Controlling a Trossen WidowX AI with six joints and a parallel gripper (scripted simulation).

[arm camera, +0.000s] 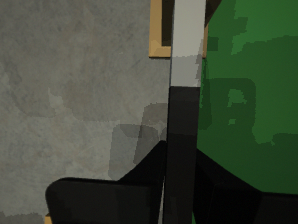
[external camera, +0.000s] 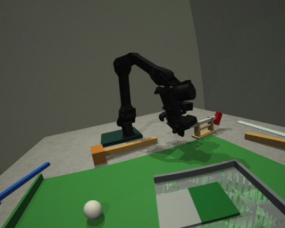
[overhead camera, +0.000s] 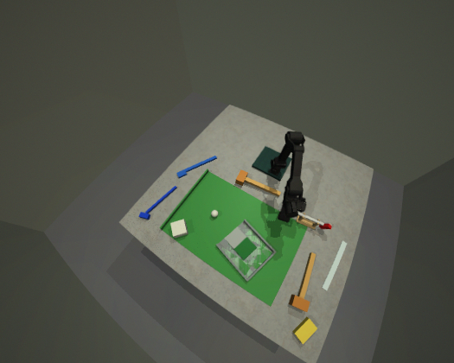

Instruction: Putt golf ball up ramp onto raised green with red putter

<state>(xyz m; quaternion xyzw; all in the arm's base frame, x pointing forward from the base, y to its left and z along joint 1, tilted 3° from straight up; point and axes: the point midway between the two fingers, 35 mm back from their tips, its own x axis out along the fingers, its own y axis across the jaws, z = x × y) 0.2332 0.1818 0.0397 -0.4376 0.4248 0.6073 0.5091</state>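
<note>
Now: gripper tip 2 cm past the red putter, 11 cm to the right of it and 3 cm below it. Also, from my gripper tip: wooden rack (1 cm behind, 13 cm to the left); pale strip (12 cm ahead, 38 cm to the left, 3 cm below); green mat (25 cm ahead, 21 cm to the right, 3 cm below).
</note>
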